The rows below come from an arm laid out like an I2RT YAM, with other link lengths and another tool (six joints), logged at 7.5 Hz.
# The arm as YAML. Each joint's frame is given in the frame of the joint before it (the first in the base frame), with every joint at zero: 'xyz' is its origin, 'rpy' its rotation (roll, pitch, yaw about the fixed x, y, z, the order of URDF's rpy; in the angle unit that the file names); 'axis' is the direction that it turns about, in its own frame. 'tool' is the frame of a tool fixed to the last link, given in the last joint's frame.
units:
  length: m
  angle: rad
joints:
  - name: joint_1
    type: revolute
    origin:
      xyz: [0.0, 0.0, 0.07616]
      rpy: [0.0, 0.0, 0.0]
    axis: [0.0, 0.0, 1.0]
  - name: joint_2
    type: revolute
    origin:
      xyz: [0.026, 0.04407, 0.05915]
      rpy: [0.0, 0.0, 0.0]
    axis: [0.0, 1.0, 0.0]
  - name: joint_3
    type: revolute
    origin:
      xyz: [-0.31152, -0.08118, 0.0]
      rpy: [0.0, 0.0, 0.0]
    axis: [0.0, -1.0, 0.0]
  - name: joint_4
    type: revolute
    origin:
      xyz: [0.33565, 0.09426, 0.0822]
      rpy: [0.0, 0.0, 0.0]
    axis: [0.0, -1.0, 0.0]
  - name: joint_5
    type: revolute
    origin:
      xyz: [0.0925, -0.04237, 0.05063]
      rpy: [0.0, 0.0, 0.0]
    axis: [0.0, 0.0, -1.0]
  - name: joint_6
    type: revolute
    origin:
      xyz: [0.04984, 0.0, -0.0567]
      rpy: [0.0, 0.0, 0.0]
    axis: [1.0, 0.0, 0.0]
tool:
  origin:
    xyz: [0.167, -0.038, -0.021]
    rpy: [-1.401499, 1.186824, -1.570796]
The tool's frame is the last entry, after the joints.
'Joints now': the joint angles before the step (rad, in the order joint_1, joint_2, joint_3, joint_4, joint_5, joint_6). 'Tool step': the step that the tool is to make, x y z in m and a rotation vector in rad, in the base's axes. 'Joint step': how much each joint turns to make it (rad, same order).
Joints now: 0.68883 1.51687 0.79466 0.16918 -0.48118 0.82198
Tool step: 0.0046 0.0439 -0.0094 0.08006 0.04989 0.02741
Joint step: 0.03412 0.14210 0.06067 0.14159 -0.04083 0.09599
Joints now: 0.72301 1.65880 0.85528 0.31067 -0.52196 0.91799
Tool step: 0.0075 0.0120 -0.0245 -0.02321 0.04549 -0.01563
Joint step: 0.01049 0.09192 0.05035 0.00576 0.01645 0.02764
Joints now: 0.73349 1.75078 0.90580 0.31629 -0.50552 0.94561
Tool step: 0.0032 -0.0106 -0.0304 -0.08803 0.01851 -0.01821
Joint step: 0.00012 0.04244 0.02202 -0.07042 0.04417 -0.03900
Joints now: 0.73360 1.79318 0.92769 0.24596 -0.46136 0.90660
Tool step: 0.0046 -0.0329 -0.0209 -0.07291 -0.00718 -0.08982
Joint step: -0.01441 -0.03174 -0.06497 -0.01088 0.09588 -0.00257
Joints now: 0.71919 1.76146 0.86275 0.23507 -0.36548 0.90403
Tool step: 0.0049 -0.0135 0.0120 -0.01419 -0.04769 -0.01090
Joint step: -0.01238 -0.05457 -0.02773 -0.01262 0.02443 -0.03635
